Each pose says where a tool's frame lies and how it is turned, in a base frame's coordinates. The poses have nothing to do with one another.
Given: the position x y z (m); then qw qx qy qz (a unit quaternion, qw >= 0).
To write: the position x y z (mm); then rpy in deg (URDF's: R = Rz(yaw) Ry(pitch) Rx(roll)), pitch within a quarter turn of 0, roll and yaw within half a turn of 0. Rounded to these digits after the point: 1 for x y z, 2 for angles.
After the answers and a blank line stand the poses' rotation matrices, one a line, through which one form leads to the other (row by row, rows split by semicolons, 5 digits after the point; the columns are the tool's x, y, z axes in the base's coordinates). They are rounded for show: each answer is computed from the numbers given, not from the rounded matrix.
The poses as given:
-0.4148 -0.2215 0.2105 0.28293 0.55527 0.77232 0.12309
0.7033 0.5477 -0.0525 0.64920 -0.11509 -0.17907 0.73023
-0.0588 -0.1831 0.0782 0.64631 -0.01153 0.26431 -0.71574
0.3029 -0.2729 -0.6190 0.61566 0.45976 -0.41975 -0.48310
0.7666 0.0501 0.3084 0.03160 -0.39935 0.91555 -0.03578
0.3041 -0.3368 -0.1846 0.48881 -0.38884 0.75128 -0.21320
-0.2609 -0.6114 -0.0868 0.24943 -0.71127 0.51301 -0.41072
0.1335 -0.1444 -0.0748 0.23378 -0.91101 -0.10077 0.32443
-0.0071 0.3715 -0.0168 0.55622 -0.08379 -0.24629 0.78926
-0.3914 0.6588 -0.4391 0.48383 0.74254 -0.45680 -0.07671
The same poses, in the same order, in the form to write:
-414.8 -221.5 210.5 148.08 17.48 103.54
703.3 547.7 -52.5 -24.32 -3.69 97.52
-58.8 -183.1 78.2 -24.57 18.97 -100.01
302.9 -272.9 -619.0 76.97 -4.16 -79.55
766.6 50.1 308.4 -174.79 1.68 -132.79
304.1 -336.8 -184.6 -121.62 34.66 -105.49
-260.9 -611.4 -86.8 -124.73 -19.17 -81.71
133.5 -144.4 -74.8 -144.16 32.96 23.55
-7.1 371.5 -16.8 -29.14 -8.15 111.77
-391.4 658.8 -439.1 123.40 -19.15 -52.82

-0.22325 0.78804 0.57372; 0.92734 0.35305 -0.12407; -0.30033 0.50433 -0.80960
-0.13059 -0.90690 -0.40059; 0.98934 -0.09295 -0.11209; 0.06442 -0.41095 0.90938
-0.16430 0.91909 0.35816; -0.93128 -0.02484 -0.36345; -0.32515 -0.39326 0.86001
0.18084 0.20888 -0.96107; -0.98083 0.11046 -0.16055; 0.07263 0.97168 0.22486
-0.67904 -0.72900 0.08644; -0.73352 0.67848 -0.04028; -0.02929 -0.09076 -0.99544
-0.21974 -0.37582 0.90026; -0.79268 0.60670 0.05979; -0.56866 -0.70048 -0.43123
0.13625 -0.52489 0.84019; -0.93468 -0.34920 -0.06658; 0.32835 -0.77624 -0.53818
0.76918 0.03191 -0.63823; 0.33529 -0.87038 0.36057; -0.54400 -0.49134 -0.68018
-0.36719 -0.83674 -0.40625; 0.91929 -0.25991 -0.29556; 0.14172 -0.48199 0.86464
0.57090 -0.60415 -0.55594; -0.75261 -0.11449 -0.64844; 0.32810 0.78860 -0.52005

